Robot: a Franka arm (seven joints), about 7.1 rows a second.
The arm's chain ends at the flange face. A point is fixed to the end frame.
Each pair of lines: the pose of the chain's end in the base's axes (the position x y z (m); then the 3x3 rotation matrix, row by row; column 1 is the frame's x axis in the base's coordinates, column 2 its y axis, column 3 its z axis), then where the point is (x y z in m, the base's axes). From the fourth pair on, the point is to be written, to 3 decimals.
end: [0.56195, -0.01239, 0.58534], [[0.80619, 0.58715, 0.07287], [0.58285, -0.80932, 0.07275], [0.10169, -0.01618, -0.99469]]
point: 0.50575 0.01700 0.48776
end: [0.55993, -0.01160, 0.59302], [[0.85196, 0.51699, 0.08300], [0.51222, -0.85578, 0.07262], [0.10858, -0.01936, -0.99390]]
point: 0.50683 0.02303 0.49543
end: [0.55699, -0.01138, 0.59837], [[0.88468, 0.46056, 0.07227], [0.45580, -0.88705, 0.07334], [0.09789, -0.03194, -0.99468]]
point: 0.50473 0.02719 0.50181
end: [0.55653, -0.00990, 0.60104], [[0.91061, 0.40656, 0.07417], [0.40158, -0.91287, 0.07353], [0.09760, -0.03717, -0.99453]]
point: 0.506 0.032 0.505
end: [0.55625, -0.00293, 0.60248], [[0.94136, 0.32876, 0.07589], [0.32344, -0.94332, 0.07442], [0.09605, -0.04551, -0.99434]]
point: 0.509 0.044 0.507
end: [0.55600, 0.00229, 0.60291], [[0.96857, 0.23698, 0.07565], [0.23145, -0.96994, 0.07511], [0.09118, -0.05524, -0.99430]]
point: 0.513 0.054 0.508
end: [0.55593, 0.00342, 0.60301], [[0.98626, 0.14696, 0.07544], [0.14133, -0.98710, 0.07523], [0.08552, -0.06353, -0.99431]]
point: 0.517 0.060 0.509
